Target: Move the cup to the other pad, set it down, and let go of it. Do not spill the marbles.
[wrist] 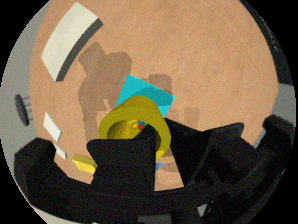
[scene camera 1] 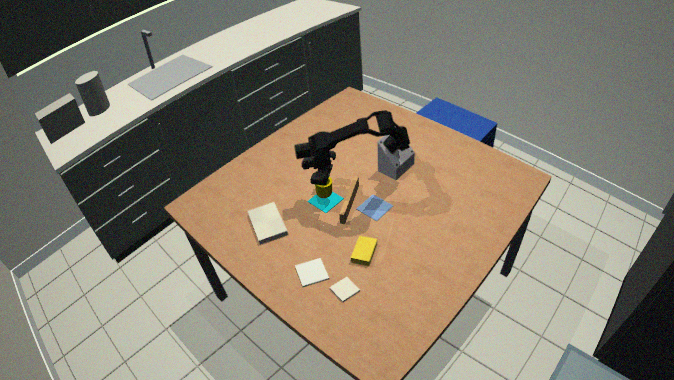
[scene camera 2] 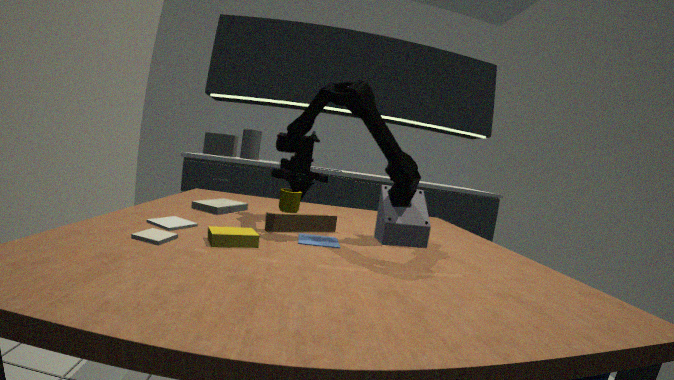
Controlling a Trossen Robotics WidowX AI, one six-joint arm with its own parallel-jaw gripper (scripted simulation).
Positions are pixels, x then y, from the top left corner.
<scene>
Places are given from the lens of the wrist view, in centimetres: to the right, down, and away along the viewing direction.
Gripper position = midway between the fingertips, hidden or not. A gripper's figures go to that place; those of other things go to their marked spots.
my gripper (wrist: 158,121): 2, 1, 10
yellow cup (wrist: 117,124): -4, 2, 10
slab (wrist: 72,32): -16, -18, 8
cyan pad (wrist: 133,86): -3, -5, 15
The marked spots on the yellow cup and the cyan pad are 9 cm apart.
</scene>
